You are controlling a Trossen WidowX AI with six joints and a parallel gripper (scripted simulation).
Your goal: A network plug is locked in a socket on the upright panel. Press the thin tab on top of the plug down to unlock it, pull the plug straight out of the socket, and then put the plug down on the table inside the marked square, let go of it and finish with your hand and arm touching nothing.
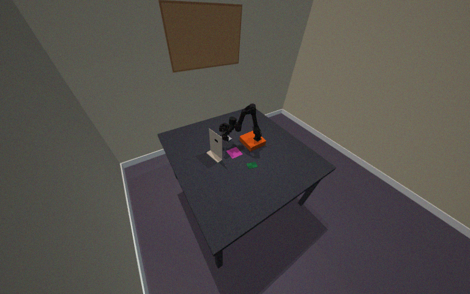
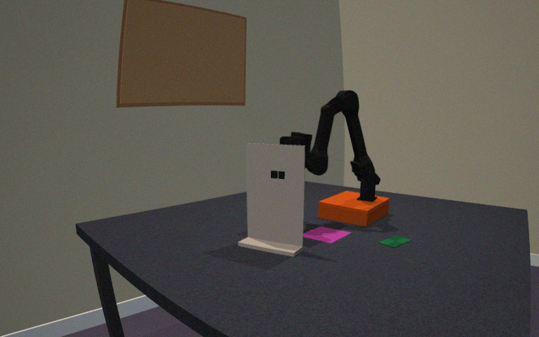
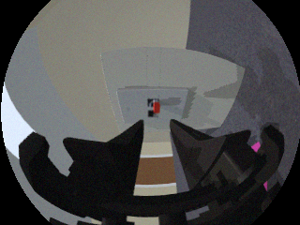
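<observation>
Right now the magenta square is 100 mm behind my gripper tip, 90 mm to the left of it and 190 mm below it. The rest, counted from my gripper tip: upright grey panel (70 mm ahead, 10 mm to the left, 70 mm below).
</observation>
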